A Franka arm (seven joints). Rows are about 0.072 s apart.
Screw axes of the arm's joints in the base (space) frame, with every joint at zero. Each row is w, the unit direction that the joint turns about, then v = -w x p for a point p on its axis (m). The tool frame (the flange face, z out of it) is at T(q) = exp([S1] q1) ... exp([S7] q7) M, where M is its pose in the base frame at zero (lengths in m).
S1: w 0 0 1 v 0.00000 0.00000 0.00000
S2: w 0 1 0 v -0.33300 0.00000 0.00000
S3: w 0 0 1 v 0.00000 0.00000 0.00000
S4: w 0 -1 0 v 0.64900 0.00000 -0.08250
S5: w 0 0 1 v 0.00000 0.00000 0.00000
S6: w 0 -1 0 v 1.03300 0.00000 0.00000
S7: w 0 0 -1 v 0.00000 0.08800 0.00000
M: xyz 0.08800 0.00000 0.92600 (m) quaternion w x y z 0 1 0 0
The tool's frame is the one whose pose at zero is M.
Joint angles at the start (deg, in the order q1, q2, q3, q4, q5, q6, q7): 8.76 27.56 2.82 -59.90 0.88 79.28 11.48
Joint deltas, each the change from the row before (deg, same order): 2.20 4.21 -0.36 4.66 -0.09 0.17 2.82; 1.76 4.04 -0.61 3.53 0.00 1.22 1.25; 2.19 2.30 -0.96 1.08 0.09 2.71 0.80; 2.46 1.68 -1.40 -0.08 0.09 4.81 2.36; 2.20 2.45 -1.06 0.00 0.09 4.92 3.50; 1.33 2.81 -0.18 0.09 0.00 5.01 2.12; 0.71 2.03 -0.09 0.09 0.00 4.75 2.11; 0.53 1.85 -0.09 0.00 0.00 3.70 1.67; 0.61 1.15 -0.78 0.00 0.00 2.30 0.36; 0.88 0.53 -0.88 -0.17 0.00 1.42 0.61; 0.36 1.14 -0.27 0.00 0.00 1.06 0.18
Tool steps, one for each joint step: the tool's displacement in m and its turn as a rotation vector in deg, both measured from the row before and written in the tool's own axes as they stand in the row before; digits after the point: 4 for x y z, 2 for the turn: 0.0147 -0.0246 0.0112 -0.21 0.61 1.06; 0.0158 -0.0193 0.0179 -0.17 0.73 0.12; 0.0093 -0.0223 0.0155 -0.17 1.54 -0.52; 0.0093 -0.0233 0.0144 0.08 3.15 1.08; 0.0089 -0.0242 0.0239 0.24 2.55 2.13; 0.0075 -0.0208 0.0285 0.76 2.17 0.91; 0.0062 -0.0128 0.0191 1.14 2.57 1.45; 0.0032 -0.0091 0.0195 0.80 1.68 1.18; 0.0021 -0.0037 0.0121 0.02 1.32 0.16; -0.0011 -0.0053 0.0062 -0.20 0.97 0.18; -0.0013 -0.0031 0.0139 -0.22 0.05 -0.09
